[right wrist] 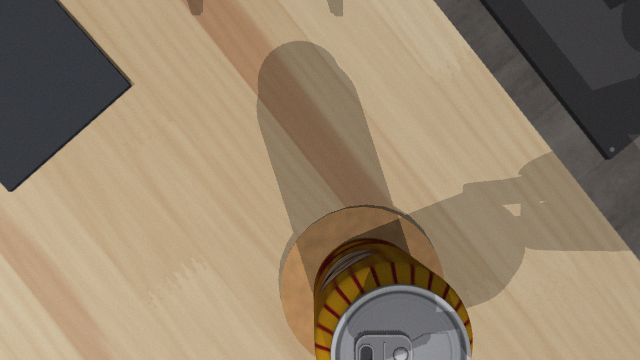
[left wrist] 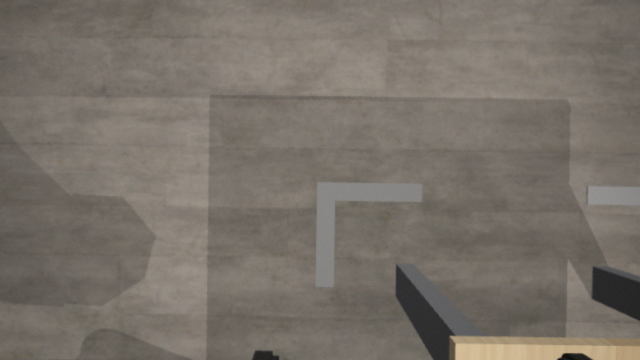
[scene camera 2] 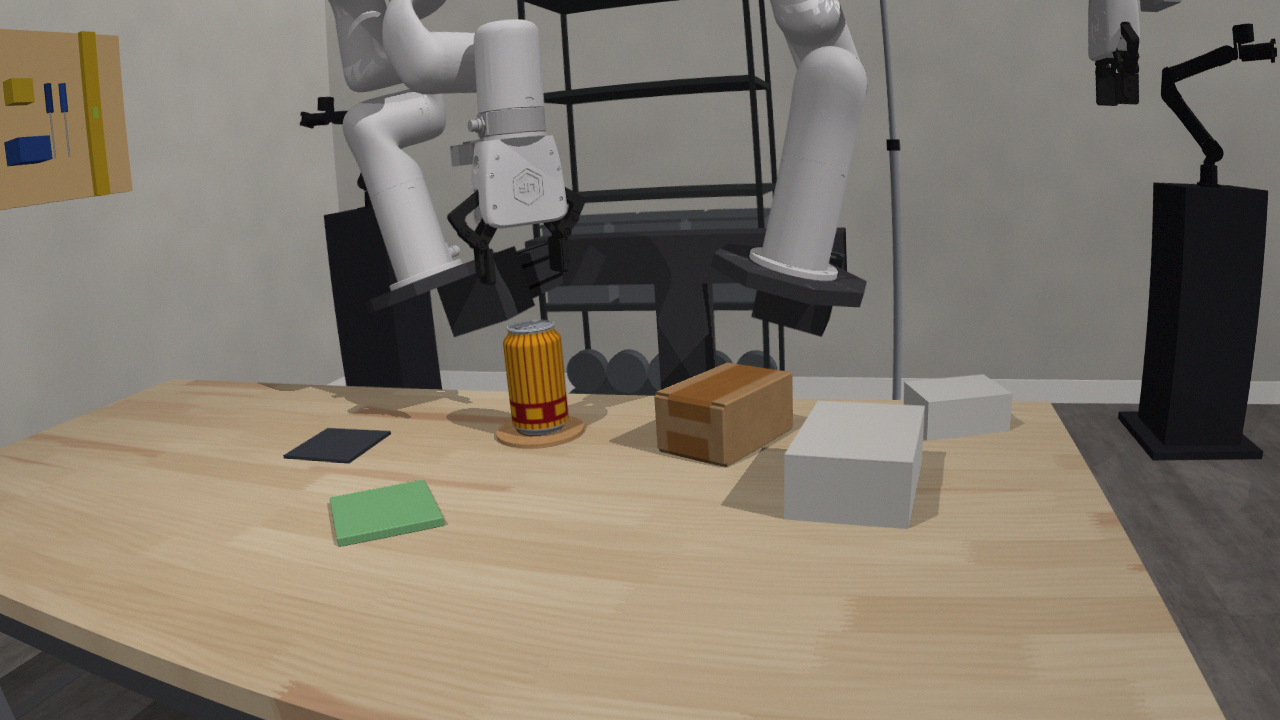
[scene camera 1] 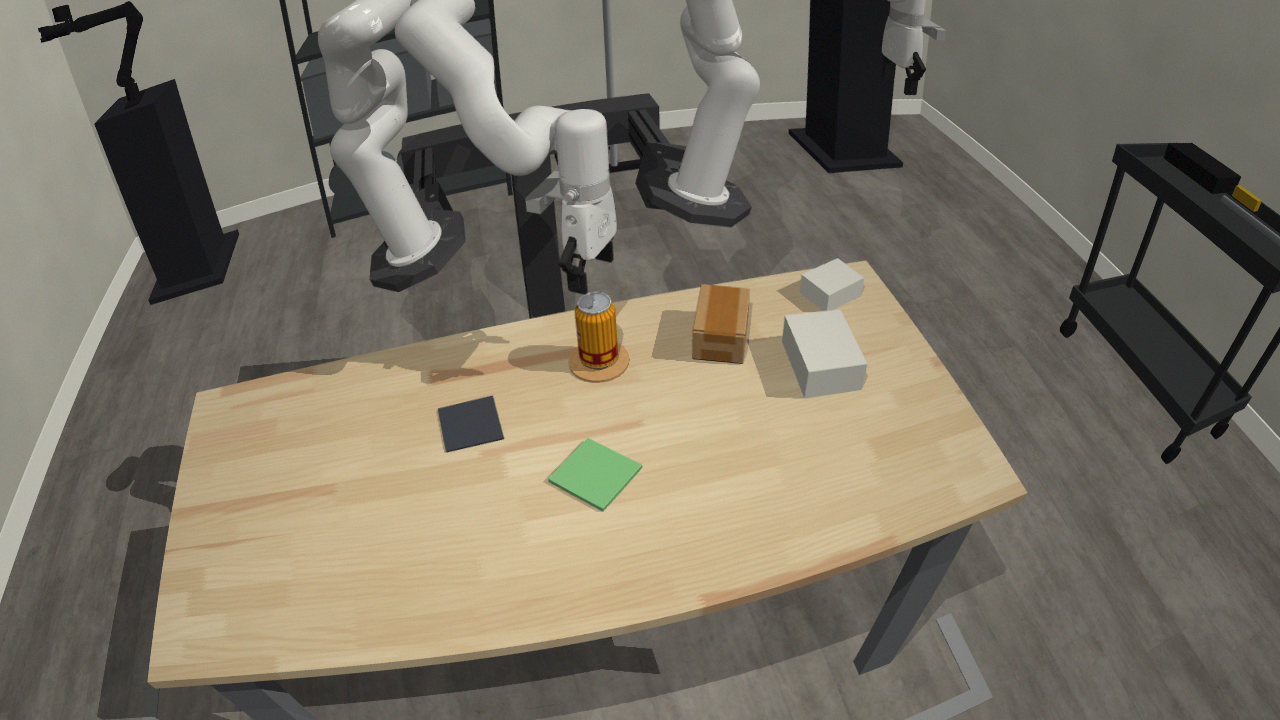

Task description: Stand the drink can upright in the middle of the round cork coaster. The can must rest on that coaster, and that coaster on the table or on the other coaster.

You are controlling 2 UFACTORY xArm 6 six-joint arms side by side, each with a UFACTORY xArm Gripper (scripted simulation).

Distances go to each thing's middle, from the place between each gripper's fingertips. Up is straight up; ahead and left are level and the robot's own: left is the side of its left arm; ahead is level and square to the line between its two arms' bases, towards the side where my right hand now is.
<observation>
I see my right gripper (scene camera 2: 524,277) 13 cm above the drink can (scene camera 2: 533,354). From my right hand the other things lie so: round cork coaster (scene camera 2: 507,434) 19 cm below; then green square pad (scene camera 2: 409,507) 25 cm ahead, 19 cm below, 7 cm to the right; then brown cardboard box (scene camera 2: 719,416) 23 cm to the left, 16 cm below.
Right now my left hand (scene camera 2: 1116,104) is 39 cm short of the pale block (scene camera 2: 851,463), 37 cm to the left of it and 36 cm above it. From my left hand the other things lie so: round cork coaster 74 cm to the right, 39 cm below, 26 cm ahead; then brown cardboard box 52 cm to the right, 35 cm below, 27 cm ahead; then drink can 74 cm to the right, 32 cm below, 26 cm ahead.
</observation>
